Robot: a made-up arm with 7 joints.
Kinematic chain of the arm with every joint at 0, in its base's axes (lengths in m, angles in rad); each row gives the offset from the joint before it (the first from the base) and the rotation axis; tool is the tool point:
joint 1: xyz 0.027 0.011 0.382 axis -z
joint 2: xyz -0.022 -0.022 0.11 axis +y
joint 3: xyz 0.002 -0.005 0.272 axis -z
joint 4: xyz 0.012 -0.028 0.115 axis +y
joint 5: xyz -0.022 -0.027 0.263 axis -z
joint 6: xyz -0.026 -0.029 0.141 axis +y
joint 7: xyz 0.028 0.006 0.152 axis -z
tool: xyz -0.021 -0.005 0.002
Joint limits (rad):
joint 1: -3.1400..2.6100
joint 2: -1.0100..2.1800
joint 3: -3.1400..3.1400
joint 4: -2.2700..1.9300
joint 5: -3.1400..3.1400
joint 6: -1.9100..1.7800
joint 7: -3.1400..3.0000
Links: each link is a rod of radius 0.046 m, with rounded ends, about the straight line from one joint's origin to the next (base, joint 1, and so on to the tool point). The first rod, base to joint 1, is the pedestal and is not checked.
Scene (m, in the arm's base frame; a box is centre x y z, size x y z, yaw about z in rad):
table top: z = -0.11
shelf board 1: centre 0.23 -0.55 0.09 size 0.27 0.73 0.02 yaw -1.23
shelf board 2: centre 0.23 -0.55 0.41 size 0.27 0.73 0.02 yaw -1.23
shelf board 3: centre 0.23 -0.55 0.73 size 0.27 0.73 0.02 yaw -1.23
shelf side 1: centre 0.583 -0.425 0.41 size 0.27 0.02 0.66 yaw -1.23
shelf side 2: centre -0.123 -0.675 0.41 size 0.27 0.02 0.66 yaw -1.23
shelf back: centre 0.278 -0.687 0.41 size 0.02 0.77 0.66 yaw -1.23
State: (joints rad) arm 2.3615 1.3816 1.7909 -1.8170 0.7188 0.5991 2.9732
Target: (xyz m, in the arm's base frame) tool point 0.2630 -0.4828 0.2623
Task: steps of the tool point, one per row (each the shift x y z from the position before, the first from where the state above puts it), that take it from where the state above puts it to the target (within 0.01 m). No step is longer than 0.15 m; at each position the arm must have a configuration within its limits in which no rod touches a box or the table.
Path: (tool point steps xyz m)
1: -0.0239 0.0708 -0.0053
2: -0.0276 0.0874 0.0030
3: -0.0381 0.0947 0.0023
4: 0.0504 -0.0303 -0.0556
5: 0.0390 -0.0118 -0.0771
6: 0.0205 0.0111 -0.0882
7: -0.0013 0.0342 -0.0865
8: 0.0375 -0.1113 -0.0091
9: 0.0393 -0.1053 0.0091

